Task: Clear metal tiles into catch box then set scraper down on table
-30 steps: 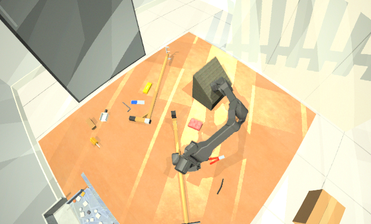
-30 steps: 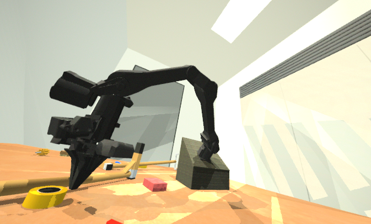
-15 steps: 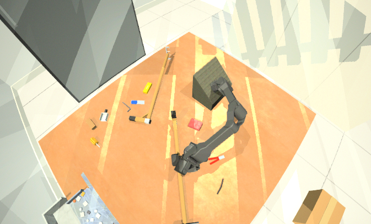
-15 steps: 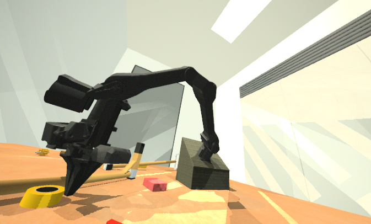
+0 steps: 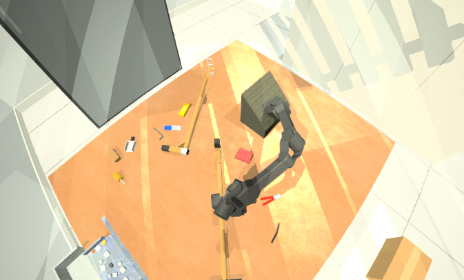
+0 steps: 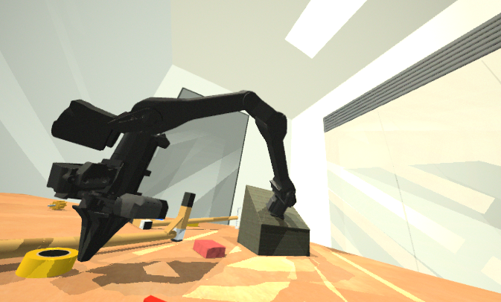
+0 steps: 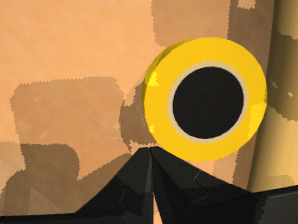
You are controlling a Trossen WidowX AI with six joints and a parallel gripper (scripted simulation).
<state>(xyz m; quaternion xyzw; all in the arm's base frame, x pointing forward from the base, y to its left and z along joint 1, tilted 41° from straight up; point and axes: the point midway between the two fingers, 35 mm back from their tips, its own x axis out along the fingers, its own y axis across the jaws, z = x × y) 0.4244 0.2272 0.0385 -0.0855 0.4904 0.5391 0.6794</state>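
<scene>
My gripper tip is now 60 mm short of the long scraper, 50 mm below it and 10 mm to the left of it. Round my gripper tip: red clip: 140 mm behind, 110 mm to the left, 10 mm below; then yellow tape roll: 30 mm ahead, 10 mm to the left; then black strip: 230 mm to the left, 40 mm behind, 10 mm below.
</scene>
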